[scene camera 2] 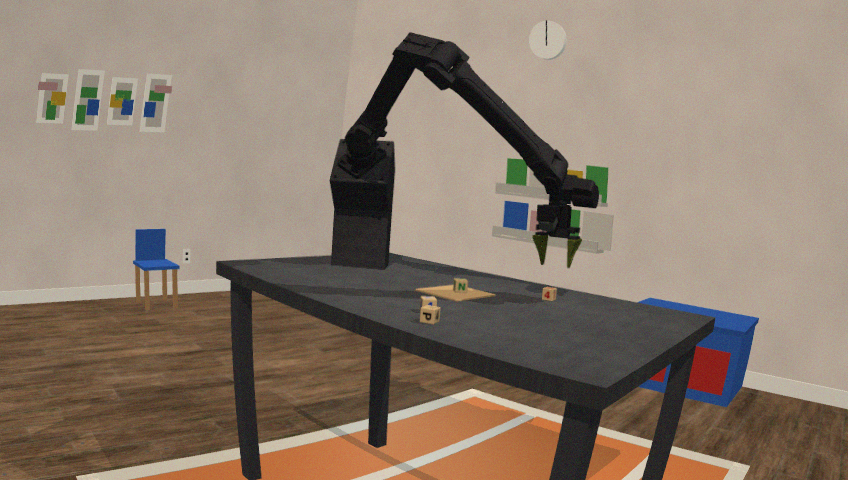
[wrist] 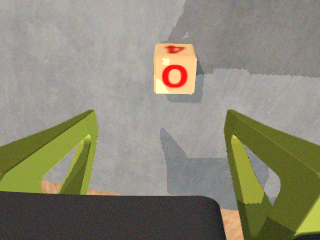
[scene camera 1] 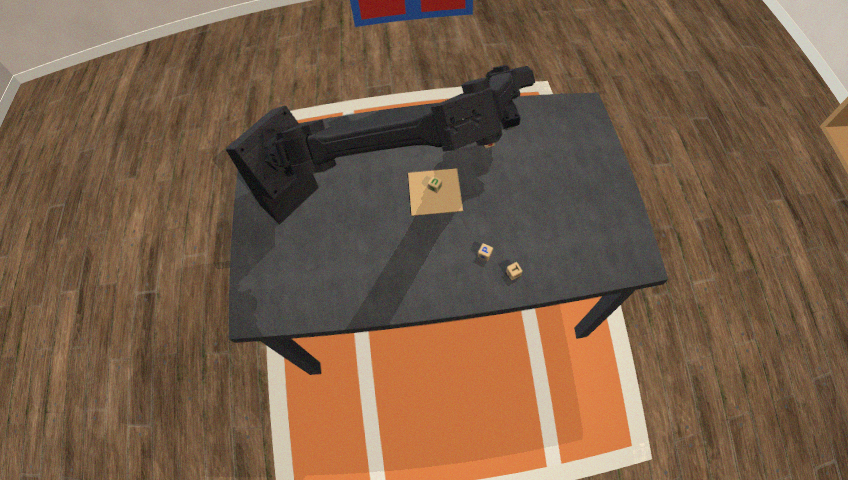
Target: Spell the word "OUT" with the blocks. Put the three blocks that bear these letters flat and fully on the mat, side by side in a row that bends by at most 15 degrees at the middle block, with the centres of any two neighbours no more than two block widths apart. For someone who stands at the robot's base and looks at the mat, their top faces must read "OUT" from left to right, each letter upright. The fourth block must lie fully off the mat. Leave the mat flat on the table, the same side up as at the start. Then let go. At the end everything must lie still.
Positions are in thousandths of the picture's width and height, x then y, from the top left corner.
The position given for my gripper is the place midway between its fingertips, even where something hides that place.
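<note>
My gripper (scene camera 2: 655, 555), also in the wrist view (wrist: 505, 498). O block (wrist: 545, 269). Tan mat (scene camera 1: 499, 420), out of frame in the wrist view.
</note>
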